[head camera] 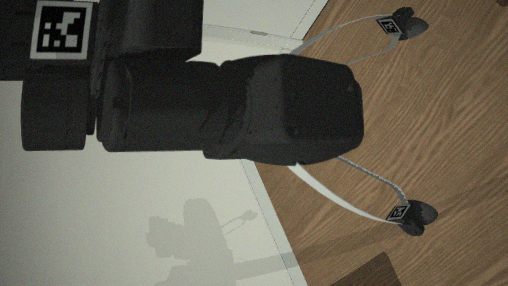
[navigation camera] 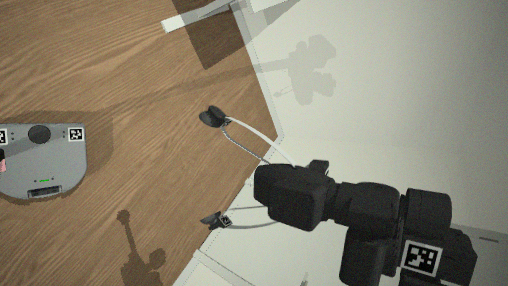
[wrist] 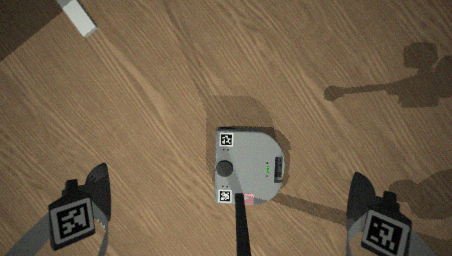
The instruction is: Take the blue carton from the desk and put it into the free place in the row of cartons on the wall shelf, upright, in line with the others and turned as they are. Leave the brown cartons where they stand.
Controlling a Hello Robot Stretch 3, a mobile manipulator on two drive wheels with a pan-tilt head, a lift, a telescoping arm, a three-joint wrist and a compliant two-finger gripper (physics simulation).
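Pixels of known places: gripper, fingertip midpoint: [head camera: 428,119] [navigation camera: 203,168]; robot's base at its link origin: [navigation camera: 40,133].
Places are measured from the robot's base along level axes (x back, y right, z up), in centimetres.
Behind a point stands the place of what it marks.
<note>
My gripper [head camera: 416,121] @(x 2.1, y 22.4, z 97.6 cm) [navigation camera: 213,168] @(x 2.1, y 22.4, z 97.6 cm) [wrist: 228,187] @(x 2.1, y 22.4, z 97.6 cm) is open, its two dark fingertips wide apart, with wood floor and part of my base showing between them in the wrist view. It hangs high above the floor, near the white wall. The blue carton, the brown cartons and the wall shelf do not show in these views. Of the desk, a white foot [navigation camera: 176,24] [wrist: 81,20] shows at the top of the navigation view and at the top left of the wrist view.
My grey base [navigation camera: 47,160] @(x 10.7, y 1.9, z 16.0 cm) [wrist: 252,167] stands on the wood floor [head camera: 465,130] @(x 4.2, y 59.2, z 0.0 cm) [navigation camera: 135,85] @(x -27.3, y 45.9, z 0.0 cm) [wrist: 150,65]. White walls [head camera: 75,215] @(x -31.2, y 186.3, z 114.8 cm) [navigation camera: 425,100] @(x -29.4, y 187.7, z 148.3 cm) meet at a corner close to the gripper. A dark shadow lies on the floor by the desk foot.
</note>
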